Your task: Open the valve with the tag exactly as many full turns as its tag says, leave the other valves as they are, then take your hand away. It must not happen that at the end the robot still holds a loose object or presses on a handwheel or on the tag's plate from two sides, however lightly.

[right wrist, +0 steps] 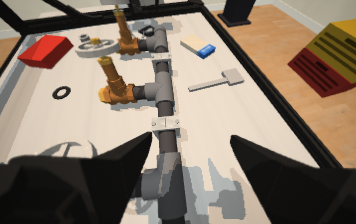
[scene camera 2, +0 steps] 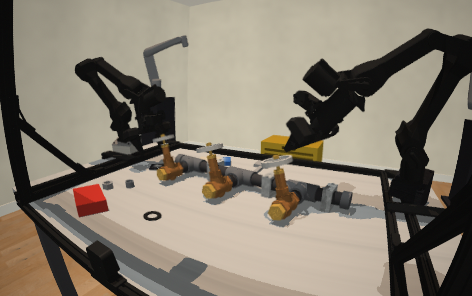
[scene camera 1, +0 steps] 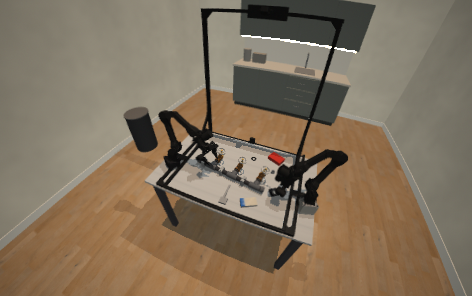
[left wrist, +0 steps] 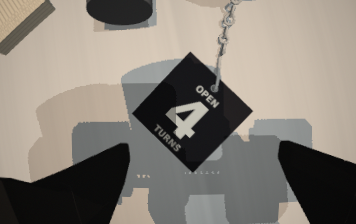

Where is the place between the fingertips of the left gripper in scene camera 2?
153,154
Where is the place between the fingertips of the right gripper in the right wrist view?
At 191,137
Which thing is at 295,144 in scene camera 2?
The right gripper.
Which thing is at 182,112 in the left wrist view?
A black tag.
